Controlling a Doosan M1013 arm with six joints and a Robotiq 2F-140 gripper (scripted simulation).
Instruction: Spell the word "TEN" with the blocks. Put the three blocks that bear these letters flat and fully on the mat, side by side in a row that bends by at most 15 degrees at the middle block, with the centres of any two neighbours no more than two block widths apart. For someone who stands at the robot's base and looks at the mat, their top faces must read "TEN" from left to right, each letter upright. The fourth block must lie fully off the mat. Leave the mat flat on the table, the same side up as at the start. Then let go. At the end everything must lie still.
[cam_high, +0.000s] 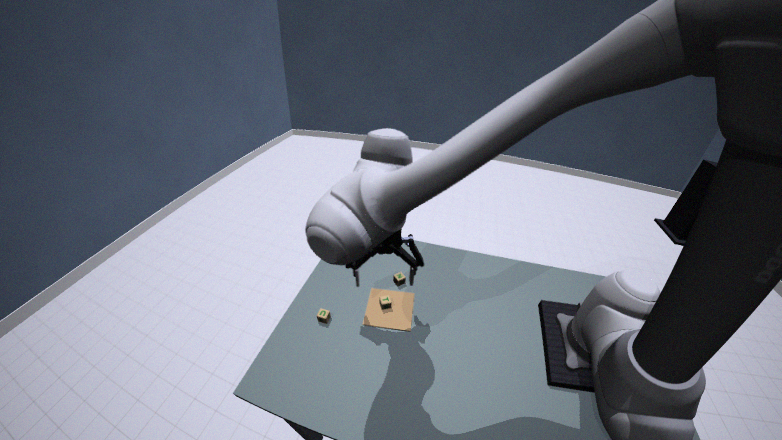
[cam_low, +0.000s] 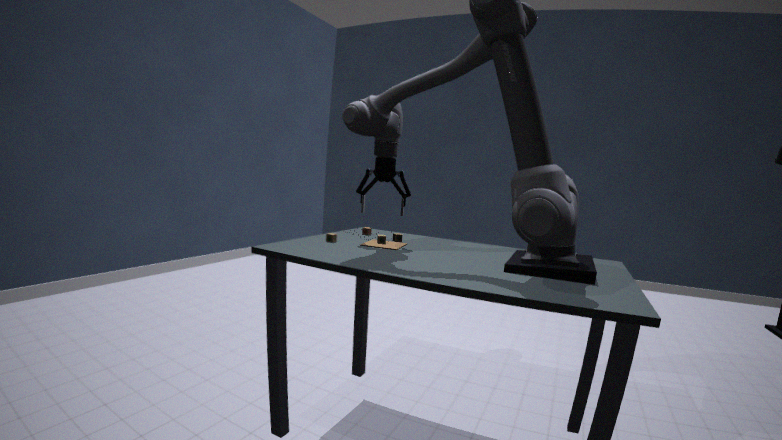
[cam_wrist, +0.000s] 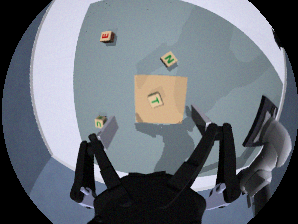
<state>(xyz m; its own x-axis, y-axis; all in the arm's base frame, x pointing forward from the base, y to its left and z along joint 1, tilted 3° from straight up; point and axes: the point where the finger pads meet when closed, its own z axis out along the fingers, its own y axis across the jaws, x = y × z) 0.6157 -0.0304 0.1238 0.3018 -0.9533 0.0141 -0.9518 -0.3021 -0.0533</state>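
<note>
My hand is 100 mm above the block. The rest, counted from my hand: tan mat 120 mm below, 20 mm behind.
</note>
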